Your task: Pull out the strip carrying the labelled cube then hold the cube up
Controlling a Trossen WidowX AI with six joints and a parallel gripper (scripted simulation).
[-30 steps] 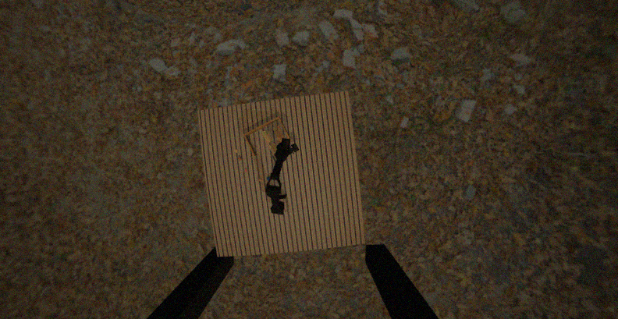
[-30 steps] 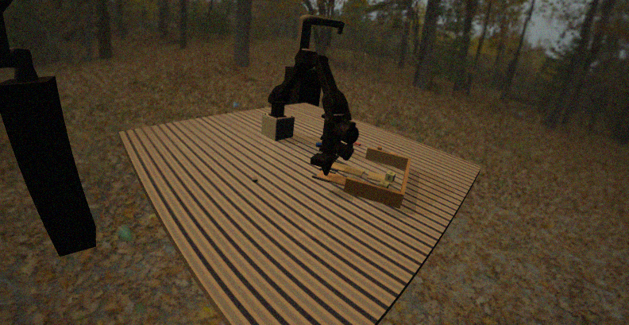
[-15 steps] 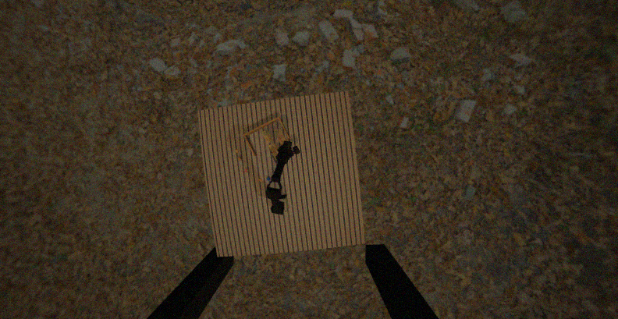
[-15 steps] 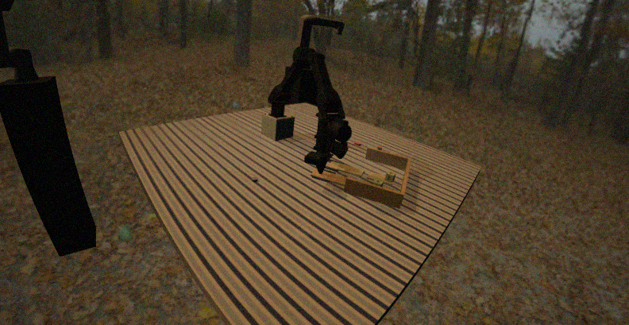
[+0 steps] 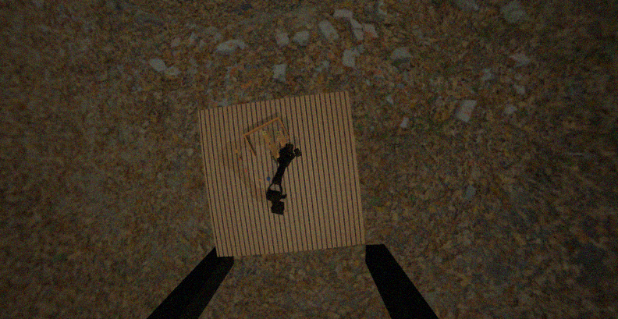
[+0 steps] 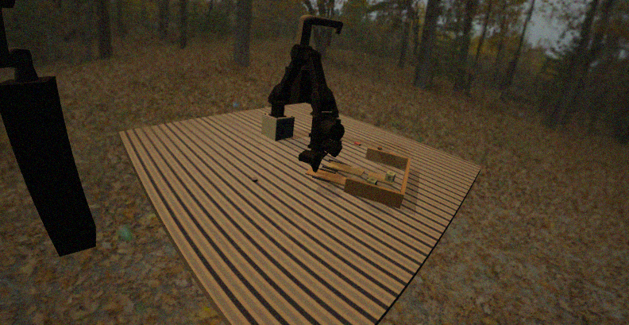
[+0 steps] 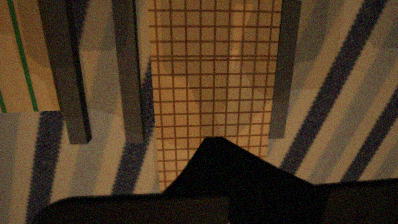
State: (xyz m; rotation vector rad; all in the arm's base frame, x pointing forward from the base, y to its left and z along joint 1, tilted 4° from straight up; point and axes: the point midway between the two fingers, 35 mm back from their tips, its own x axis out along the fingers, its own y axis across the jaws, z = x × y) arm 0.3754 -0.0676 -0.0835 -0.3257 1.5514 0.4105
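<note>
Right now my gripper tip is 90 mm short of the tan strip and 40 mm to the right of it. The rest, counted from my gripper tip: blue object 190 mm behind, 180 mm to the left.
</note>
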